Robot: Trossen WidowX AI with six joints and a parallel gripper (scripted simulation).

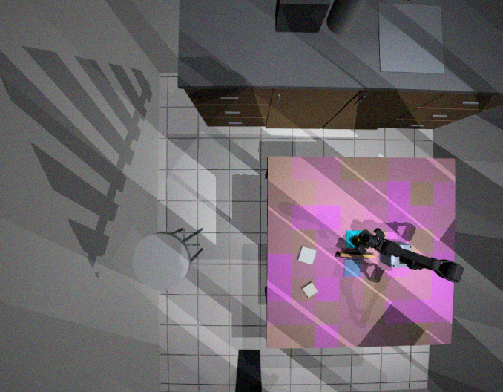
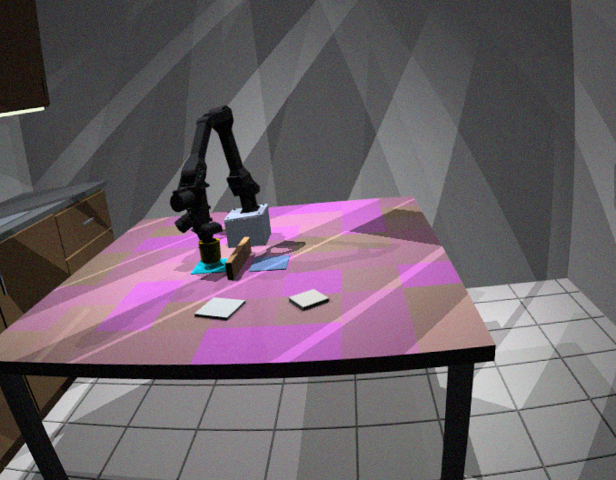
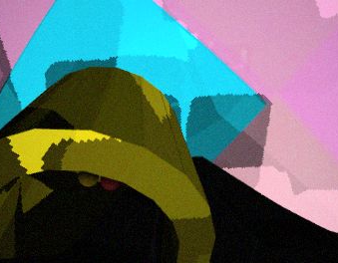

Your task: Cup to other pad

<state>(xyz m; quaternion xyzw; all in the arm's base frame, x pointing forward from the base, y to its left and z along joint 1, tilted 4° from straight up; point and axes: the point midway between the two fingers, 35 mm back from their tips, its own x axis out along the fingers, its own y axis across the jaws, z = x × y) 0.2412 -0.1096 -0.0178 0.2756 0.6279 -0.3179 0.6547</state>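
Now: gripper tip 20 mm short of the cyan pad, 20 mm to the right of it and 60 mm above it. The rest, counted from my gripper tip: wooden bar: 20 mm ahead, 110 mm to the left, 30 mm below; then blue pad: 30 mm ahead, 210 mm to the left, 60 mm below; then yellow cup: 20 mm ahead, 20 mm to the left.
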